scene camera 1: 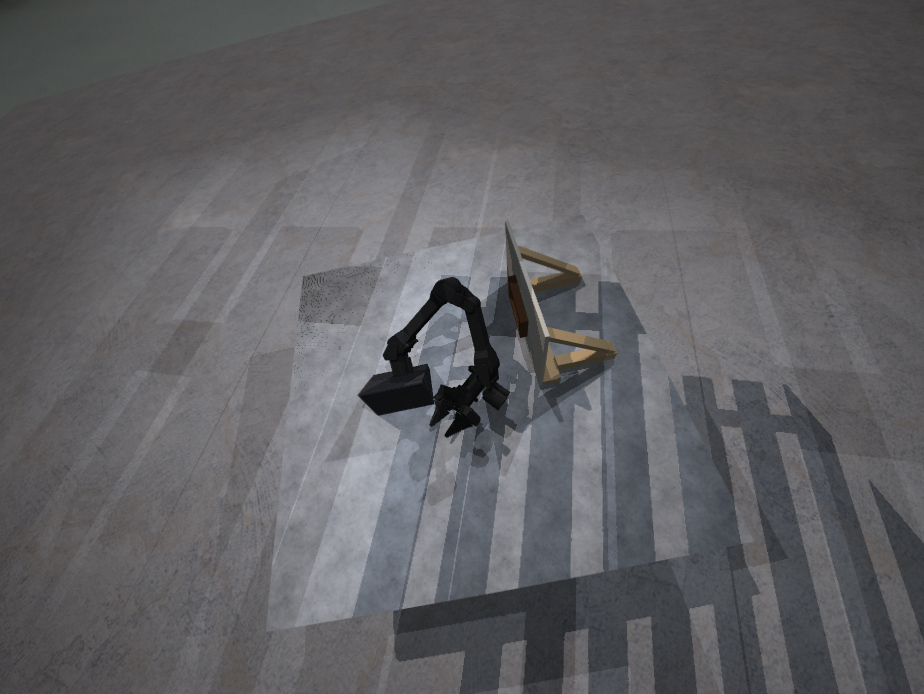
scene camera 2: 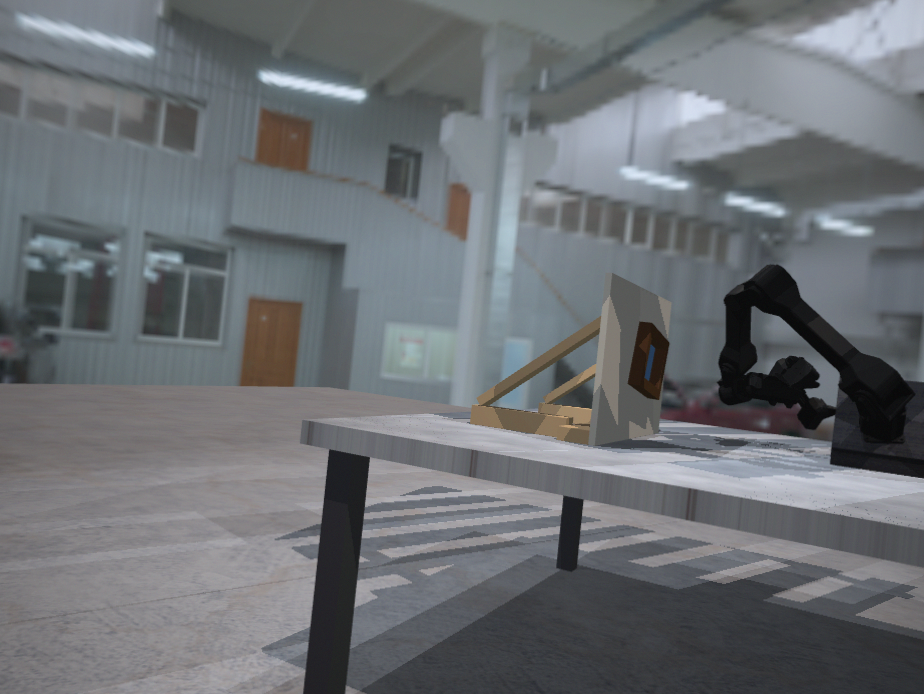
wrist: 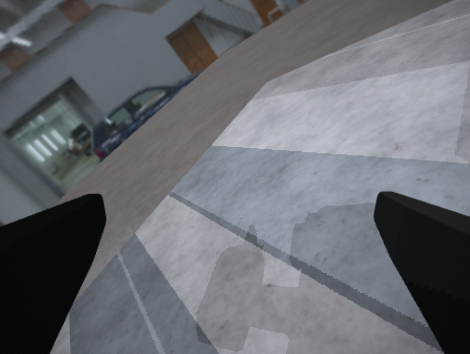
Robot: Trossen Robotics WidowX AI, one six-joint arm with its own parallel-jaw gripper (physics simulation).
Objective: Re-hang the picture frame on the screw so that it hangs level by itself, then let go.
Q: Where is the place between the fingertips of my gripper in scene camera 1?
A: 437, 431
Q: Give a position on a pale upright board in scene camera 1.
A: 537, 340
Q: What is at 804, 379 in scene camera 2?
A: My gripper.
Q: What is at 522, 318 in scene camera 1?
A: A brown picture frame.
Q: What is my gripper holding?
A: Nothing.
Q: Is my gripper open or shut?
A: Open.
